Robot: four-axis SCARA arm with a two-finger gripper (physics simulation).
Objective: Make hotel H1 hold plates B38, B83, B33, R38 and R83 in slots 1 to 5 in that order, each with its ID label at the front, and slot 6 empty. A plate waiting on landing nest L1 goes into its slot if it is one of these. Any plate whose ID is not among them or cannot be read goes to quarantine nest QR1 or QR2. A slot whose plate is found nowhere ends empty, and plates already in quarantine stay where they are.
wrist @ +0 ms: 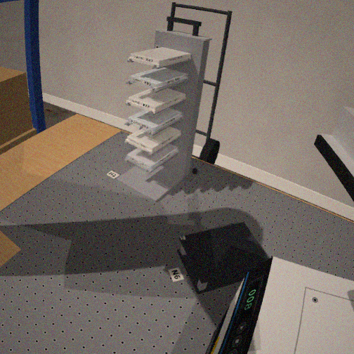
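A grey plate hotel [198, 65] stands at the upper middle, behind a floor tag [112, 174] that seems to read H2. It holds several plates one above another, cream-white ones such as the top plate [162, 56] alternating with pale bluish ones such as the second plate [160, 78]. Their front ID labels are too small and blurred to read surely. A black-edged finger [336, 161] of my gripper shows at the right edge, far from the hotel; the gripper is open and holds no plate. Hotel H1, nest L1, QR1 and QR2 cannot be identified in this view.
A dark nest [225, 255] with tag N6 [175, 274] bears no visible plate. A white instrument [285, 320] with an 008 display stands at the lower right. A dark hand truck [216, 100] stands behind the hotel. A blue post [34, 65] and a cardboard box [15, 107] are at left.
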